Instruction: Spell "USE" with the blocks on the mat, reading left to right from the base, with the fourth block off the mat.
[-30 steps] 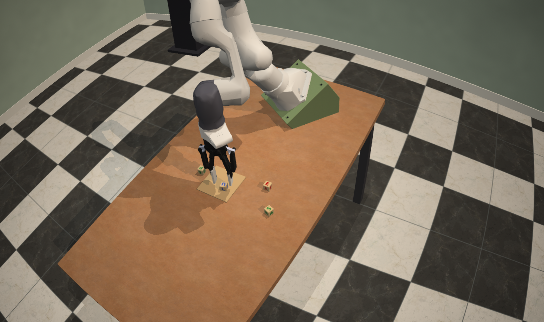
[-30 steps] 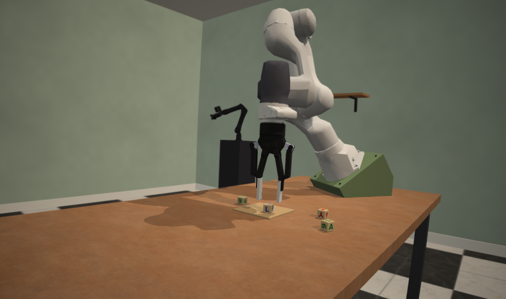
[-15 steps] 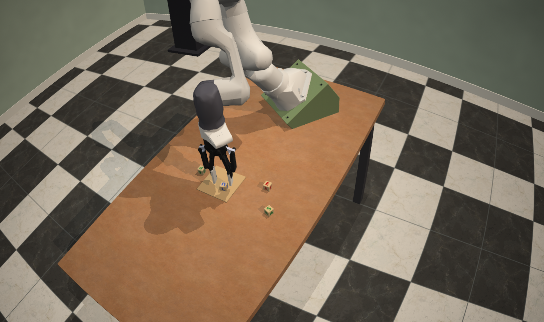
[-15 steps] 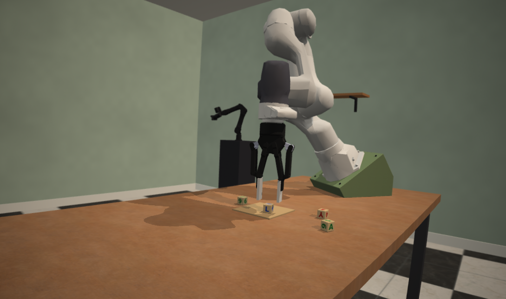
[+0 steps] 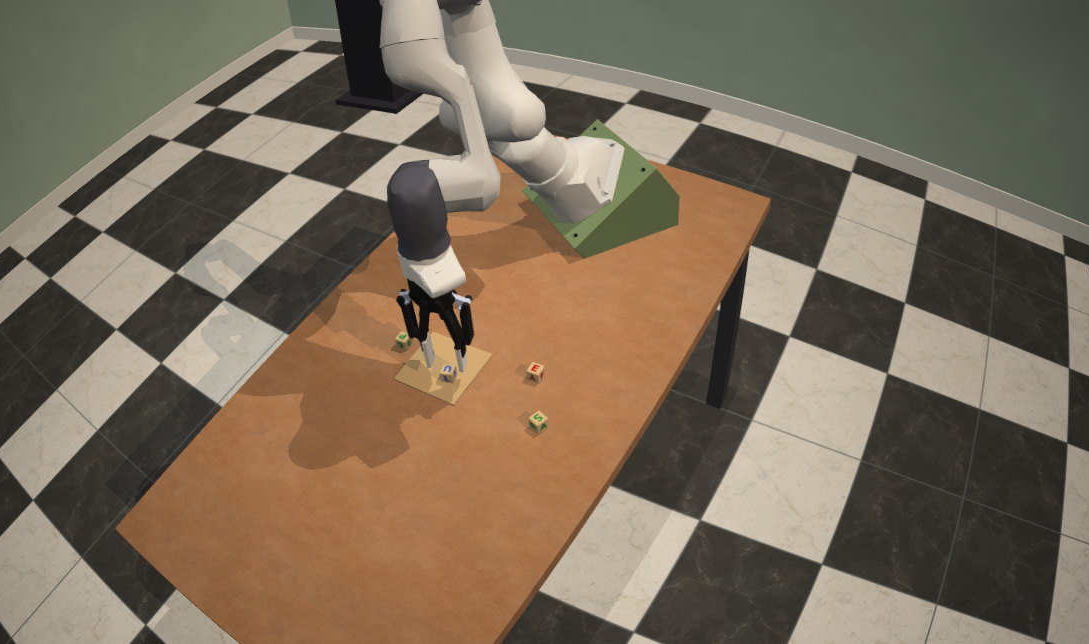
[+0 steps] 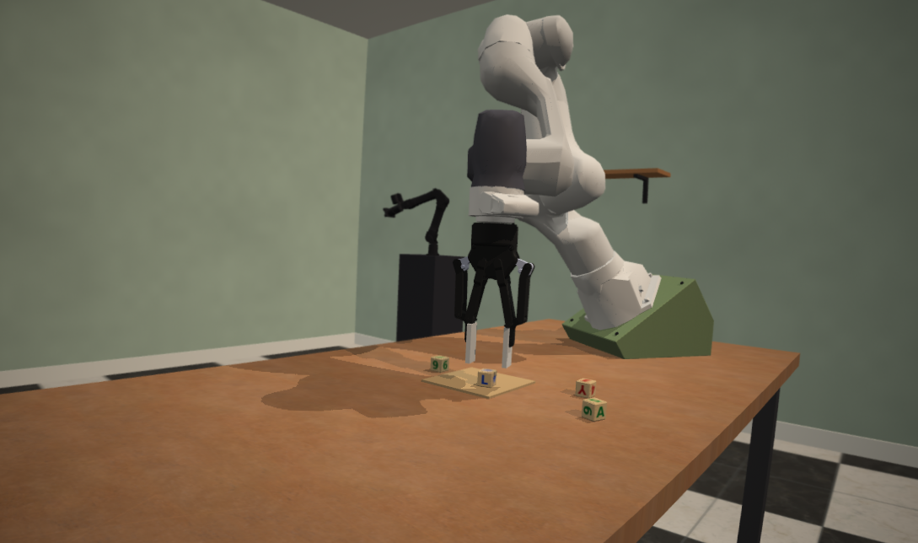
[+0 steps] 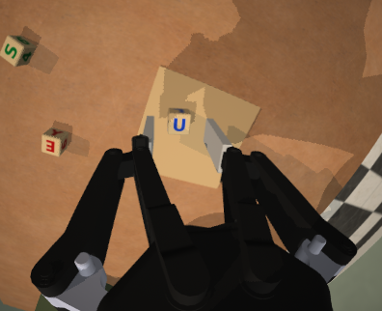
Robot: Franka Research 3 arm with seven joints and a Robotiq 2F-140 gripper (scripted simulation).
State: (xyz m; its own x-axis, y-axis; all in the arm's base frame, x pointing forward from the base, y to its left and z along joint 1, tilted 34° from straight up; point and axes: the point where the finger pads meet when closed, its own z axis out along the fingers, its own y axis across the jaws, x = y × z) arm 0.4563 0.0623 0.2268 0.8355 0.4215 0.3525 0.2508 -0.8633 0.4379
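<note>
Now: hand 50 mm above the U block. From my hand the other things lie so: E block 140 mm to the left, 80 mm behind, 60 mm below; mat 70 mm below, 30 mm to the right, 20 mm behind; green P block 130 mm to the right, 60 mm below, 30 mm behind.
</note>
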